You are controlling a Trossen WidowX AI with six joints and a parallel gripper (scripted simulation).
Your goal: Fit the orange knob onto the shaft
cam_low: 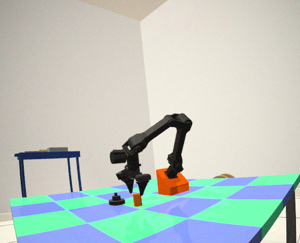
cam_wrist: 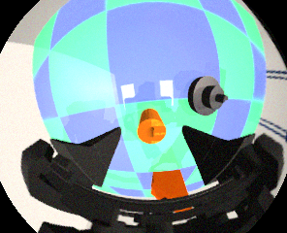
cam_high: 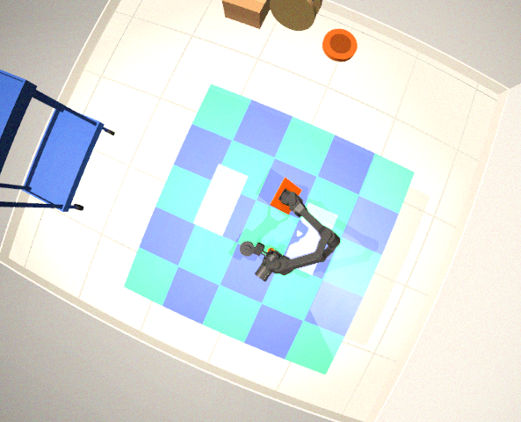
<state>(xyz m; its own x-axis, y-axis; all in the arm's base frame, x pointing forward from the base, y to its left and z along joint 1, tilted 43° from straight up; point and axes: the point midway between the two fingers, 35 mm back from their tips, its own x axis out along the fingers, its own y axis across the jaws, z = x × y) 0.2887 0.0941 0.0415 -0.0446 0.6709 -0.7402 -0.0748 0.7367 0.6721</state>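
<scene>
Now: the orange knob 3 cm below my gripper tip. Also, from my gripper tip: dark round pedestal (12 cm to the right, 5 cm ahead, 3 cm below).
</scene>
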